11 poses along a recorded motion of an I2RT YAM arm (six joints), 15 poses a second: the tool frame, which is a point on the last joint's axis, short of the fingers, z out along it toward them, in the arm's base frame.
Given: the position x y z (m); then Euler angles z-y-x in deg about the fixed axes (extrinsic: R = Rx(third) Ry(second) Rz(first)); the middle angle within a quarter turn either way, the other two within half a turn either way.
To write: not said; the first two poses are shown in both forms.
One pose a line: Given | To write
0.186 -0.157 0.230 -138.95 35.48 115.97 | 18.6 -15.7 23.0 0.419 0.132 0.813 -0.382
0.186 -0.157 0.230 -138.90 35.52 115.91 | 18.6 -15.7 23.0 0.419 0.132 0.813 -0.382
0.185 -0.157 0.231 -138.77 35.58 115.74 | 18.5 -15.7 23.1 0.420 0.132 0.812 -0.383
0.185 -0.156 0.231 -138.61 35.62 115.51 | 18.5 -15.6 23.1 0.422 0.132 0.811 -0.384
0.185 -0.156 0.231 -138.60 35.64 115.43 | 18.5 -15.6 23.1 0.422 0.132 0.811 -0.384
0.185 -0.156 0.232 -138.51 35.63 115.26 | 18.5 -15.6 23.2 0.422 0.132 0.810 -0.385
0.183 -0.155 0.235 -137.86 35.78 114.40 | 18.3 -15.5 23.5 0.426 0.132 0.806 -0.388
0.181 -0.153 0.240 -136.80 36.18 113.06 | 18.1 -15.3 24.0 0.434 0.133 0.800 -0.392
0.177 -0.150 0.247 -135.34 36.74 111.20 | 17.7 -15.0 24.7 0.444 0.133 0.792 -0.397
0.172 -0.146 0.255 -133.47 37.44 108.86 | 17.2 -14.6 25.5 0.457 0.133 0.781 -0.403
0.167 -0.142 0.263 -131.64 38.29 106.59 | 16.7 -14.2 26.3 0.471 0.131 0.771 -0.407
